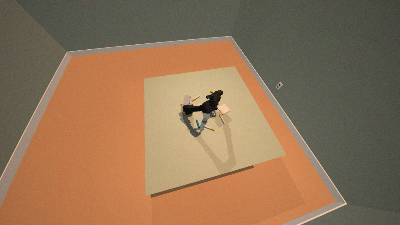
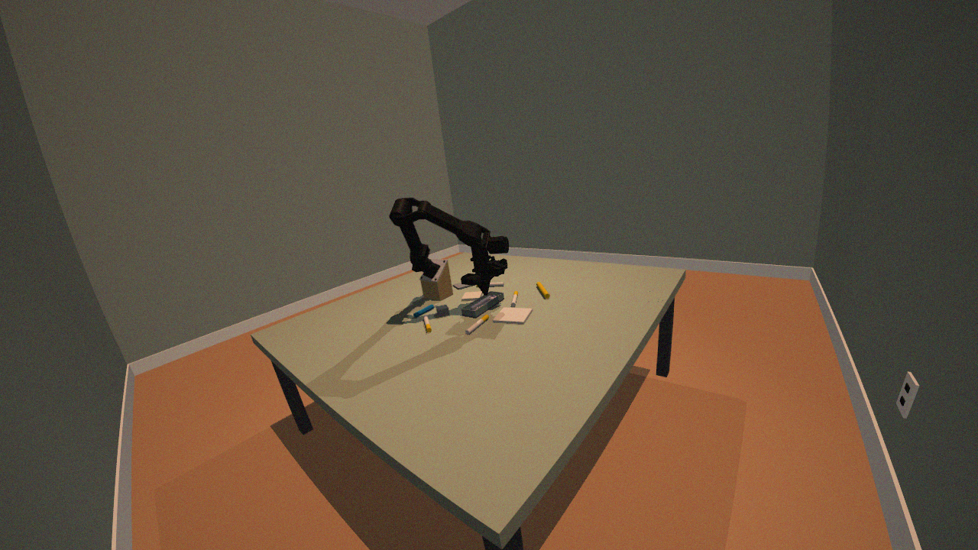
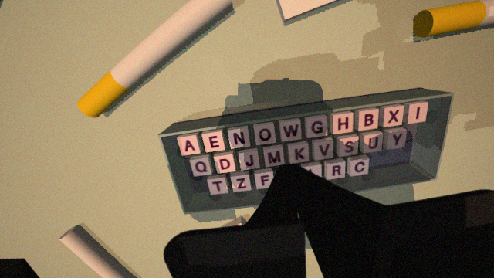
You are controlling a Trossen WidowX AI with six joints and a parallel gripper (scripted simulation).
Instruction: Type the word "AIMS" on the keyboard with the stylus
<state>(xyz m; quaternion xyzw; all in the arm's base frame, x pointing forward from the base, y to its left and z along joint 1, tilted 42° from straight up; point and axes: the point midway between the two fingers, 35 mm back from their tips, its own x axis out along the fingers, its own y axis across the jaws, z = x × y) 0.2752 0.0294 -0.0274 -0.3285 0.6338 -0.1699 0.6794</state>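
Right now my gripper tip is 90 mm past the small grey block, 140 mm to the left of it and 30 mm above it. Round my gripper tip: blue stylus: 170 mm behind, 140 mm to the right, 30 mm below; grey stylus tip: 180 mm behind, 110 mm to the right, 30 mm below; yellow stick: 100 mm ahead, 200 mm to the left, 30 mm below.
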